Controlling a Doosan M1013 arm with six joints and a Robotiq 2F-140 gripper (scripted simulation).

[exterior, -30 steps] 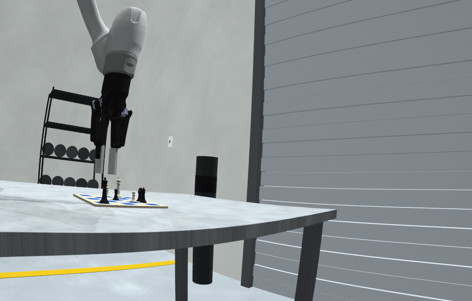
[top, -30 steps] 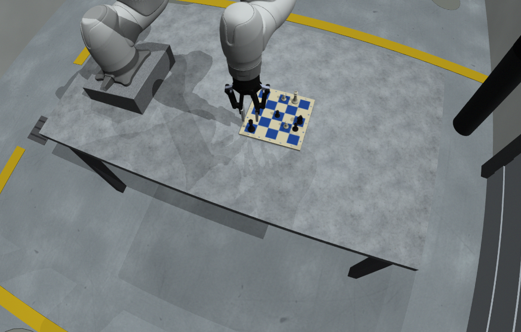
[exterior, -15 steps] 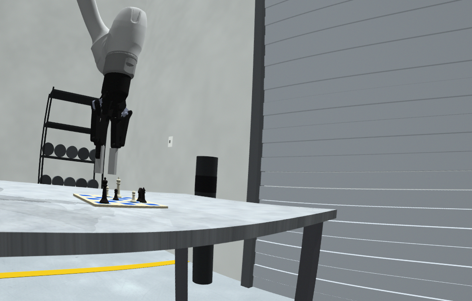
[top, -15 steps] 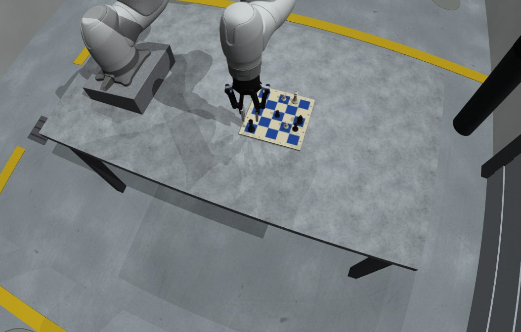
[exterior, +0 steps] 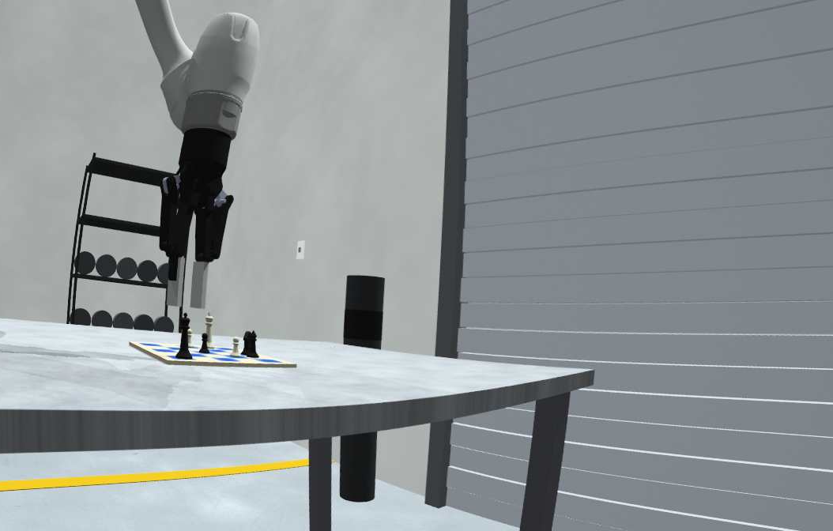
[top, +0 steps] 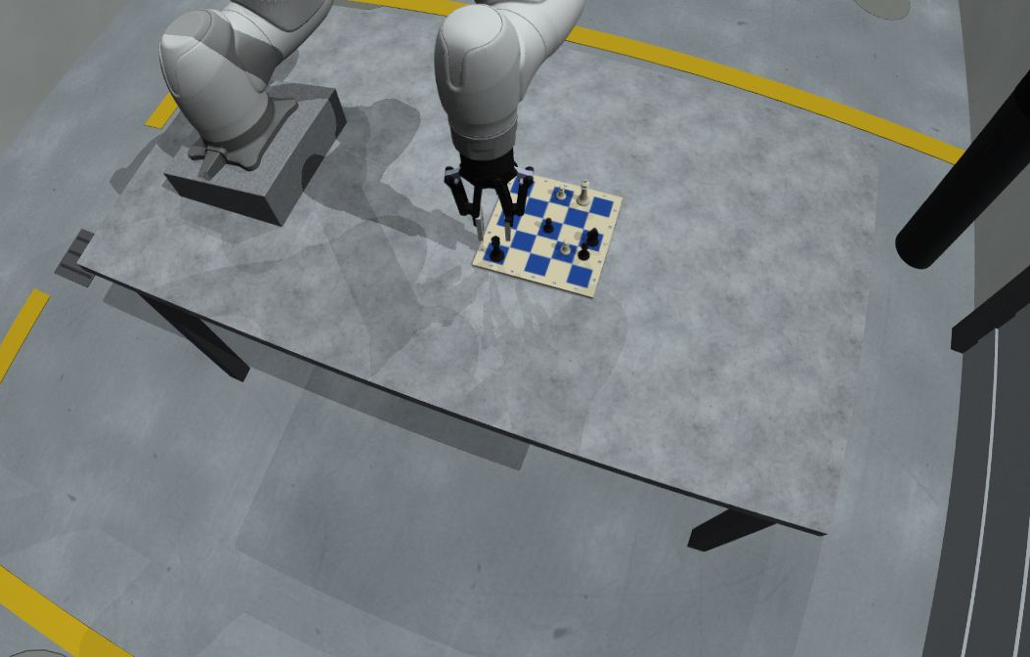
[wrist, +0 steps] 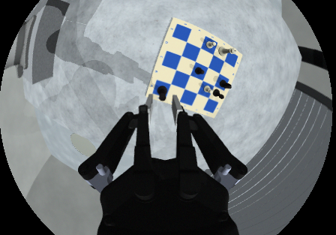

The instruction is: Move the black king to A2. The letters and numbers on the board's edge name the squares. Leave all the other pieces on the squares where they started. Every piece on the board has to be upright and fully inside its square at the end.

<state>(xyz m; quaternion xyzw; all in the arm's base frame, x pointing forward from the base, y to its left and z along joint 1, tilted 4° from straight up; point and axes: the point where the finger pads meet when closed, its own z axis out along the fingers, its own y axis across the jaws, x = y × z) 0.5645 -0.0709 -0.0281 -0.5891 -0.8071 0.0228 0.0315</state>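
The black king is 70 mm below my hand. Also, from my hand: chessboard: 70 mm ahead, 80 mm to the left, 110 mm below; then black pawn: 70 mm ahead, 80 mm to the left, 90 mm below.
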